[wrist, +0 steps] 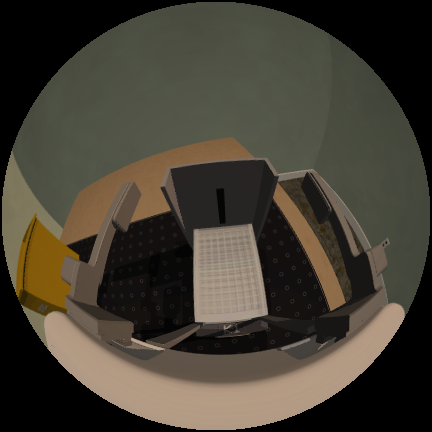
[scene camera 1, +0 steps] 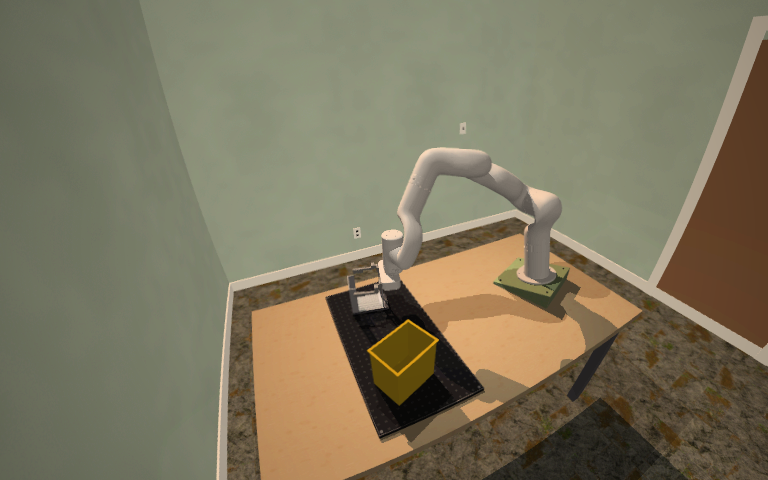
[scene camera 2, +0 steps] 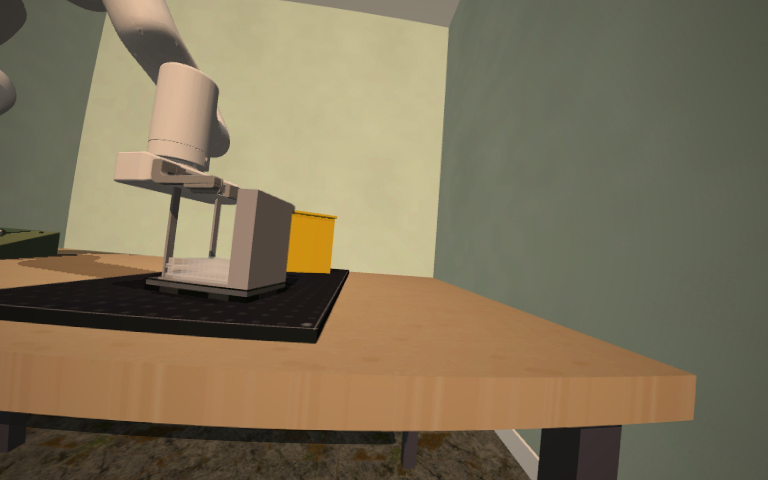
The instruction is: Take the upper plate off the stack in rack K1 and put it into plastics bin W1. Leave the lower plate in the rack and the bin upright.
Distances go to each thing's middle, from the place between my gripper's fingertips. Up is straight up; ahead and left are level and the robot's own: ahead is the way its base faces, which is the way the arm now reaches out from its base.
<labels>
Now: hand 410 mm to the right of the yellow plastics bin W1 (scene camera 1: 401,362), 50 mm above it and 10 mm past it.
</labels>
